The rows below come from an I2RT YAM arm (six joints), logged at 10 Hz.
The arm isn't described. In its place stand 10 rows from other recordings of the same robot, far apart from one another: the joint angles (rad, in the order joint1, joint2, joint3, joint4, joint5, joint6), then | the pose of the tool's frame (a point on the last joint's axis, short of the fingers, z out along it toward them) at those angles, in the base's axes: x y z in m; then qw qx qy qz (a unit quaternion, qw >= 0).
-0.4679, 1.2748, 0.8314, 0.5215, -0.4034, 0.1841 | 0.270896, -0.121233, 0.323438, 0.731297, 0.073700, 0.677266, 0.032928
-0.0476, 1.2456, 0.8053, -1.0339, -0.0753, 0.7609 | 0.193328, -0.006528, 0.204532, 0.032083, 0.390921, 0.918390, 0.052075
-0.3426, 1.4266, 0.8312, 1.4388, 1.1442, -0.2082 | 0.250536, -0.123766, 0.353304, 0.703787, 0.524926, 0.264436, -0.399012
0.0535, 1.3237, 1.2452, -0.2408, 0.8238, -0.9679 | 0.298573, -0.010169, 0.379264, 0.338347, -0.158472, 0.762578, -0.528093
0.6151, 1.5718, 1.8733, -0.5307, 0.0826, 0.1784 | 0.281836, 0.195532, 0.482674, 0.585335, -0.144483, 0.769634, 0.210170
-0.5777, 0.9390, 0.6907, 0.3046, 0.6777, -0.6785 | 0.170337, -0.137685, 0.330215, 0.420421, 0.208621, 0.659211, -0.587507
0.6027, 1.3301, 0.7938, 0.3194, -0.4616, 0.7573 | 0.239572, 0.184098, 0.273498, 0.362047, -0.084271, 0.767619, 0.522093
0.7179, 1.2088, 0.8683, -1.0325, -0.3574, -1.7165 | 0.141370, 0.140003, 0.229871, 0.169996, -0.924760, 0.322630, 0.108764
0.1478, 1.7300, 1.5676, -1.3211, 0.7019, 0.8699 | 0.322024, 0.024706, 0.292961, 0.203109, 0.345442, 0.872367, -0.279986
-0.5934, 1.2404, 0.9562, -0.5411, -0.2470, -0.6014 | 0.220386, -0.138150, 0.272386, 0.363341, -0.048558, 0.924050, -0.108431
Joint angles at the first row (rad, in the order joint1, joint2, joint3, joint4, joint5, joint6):
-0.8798, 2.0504, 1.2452, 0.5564, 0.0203, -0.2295
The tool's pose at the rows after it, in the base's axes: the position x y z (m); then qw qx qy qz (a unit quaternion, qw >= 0):
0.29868, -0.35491, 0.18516, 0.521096, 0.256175, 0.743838, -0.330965
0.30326, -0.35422, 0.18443, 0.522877, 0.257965, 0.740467, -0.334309
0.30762, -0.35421, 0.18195, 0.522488, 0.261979, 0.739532, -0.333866
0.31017, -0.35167, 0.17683, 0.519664, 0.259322, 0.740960, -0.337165
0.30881, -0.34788, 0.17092, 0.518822, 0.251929, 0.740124, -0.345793
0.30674, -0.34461, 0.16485, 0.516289, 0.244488, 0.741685, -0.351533
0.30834, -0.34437, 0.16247, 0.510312, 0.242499, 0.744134, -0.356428
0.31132, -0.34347, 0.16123, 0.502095, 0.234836, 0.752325, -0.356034
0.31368, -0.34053, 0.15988, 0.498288, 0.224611, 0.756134, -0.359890
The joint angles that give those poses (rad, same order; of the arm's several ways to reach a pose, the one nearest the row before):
-0.8691, 2.0616, 1.2561, 0.5652, 0.0276, -0.2274
-0.8594, 2.0720, 1.2652, 0.5749, 0.0435, -0.2234
-0.8514, 2.0860, 1.2768, 0.5757, 0.0561, -0.2148
-0.8429, 2.0958, 1.2691, 0.5914, 0.0674, -0.2227
-0.8391, 2.0984, 1.2397, 0.6336, 0.0749, -0.2427
-0.8376, 2.1008, 1.2124, 0.6662, 0.0767, -0.2620
-0.8337, 2.1081, 1.2158, 0.6644, 0.0886, -0.2741
-0.8276, 2.1121, 1.2256, 0.6408, 0.0890, -0.2920
-0.8194, 2.1131, 1.2217, 0.6434, 0.0920, -0.3135

